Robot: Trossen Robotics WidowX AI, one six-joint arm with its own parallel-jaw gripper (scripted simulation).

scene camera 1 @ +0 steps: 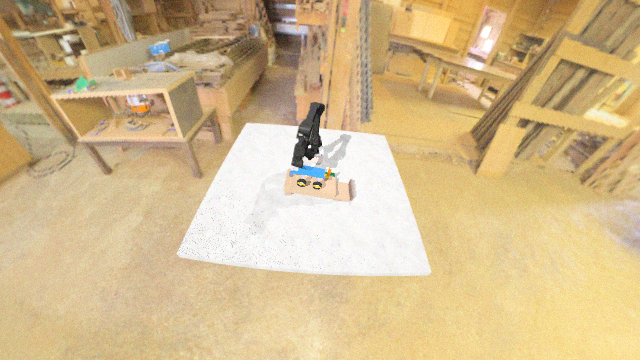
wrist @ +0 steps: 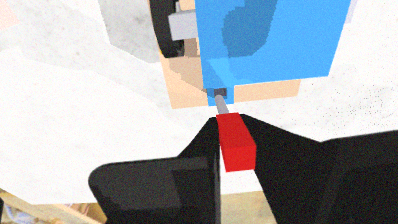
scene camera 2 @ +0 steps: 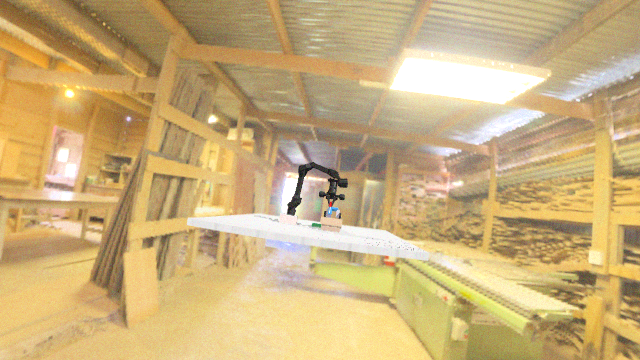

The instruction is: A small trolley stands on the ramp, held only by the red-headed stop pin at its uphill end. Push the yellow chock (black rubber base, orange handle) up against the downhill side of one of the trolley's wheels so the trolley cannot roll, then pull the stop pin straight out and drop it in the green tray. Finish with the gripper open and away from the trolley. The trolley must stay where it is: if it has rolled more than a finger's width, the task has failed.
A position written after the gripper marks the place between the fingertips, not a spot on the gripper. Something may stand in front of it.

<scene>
The gripper (wrist: 226, 122) holds a red-headed stop pin (wrist: 238, 150).
</scene>
